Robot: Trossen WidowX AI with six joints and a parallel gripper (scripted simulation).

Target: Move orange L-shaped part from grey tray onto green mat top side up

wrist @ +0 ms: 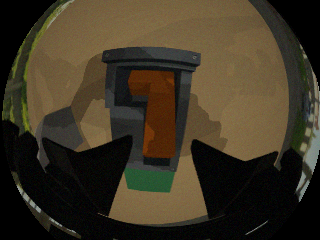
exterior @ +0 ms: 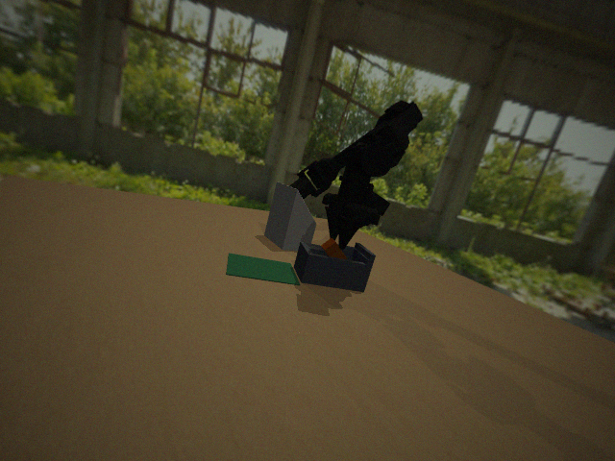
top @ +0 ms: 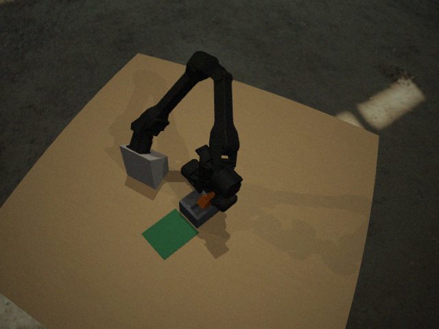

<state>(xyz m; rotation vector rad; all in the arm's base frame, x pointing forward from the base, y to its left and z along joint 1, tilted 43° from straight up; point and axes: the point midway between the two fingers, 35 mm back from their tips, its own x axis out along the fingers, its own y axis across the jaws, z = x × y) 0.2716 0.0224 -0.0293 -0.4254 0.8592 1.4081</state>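
My gripper tip is now 1 cm past the orange L-shaped part, 4 cm to the right of it and 5 cm above it. From my gripper tip the other things lie so: green mat: 6 cm behind, 13 cm to the right, 10 cm below; tray: 1 cm behind, 1 cm to the left, 10 cm below.
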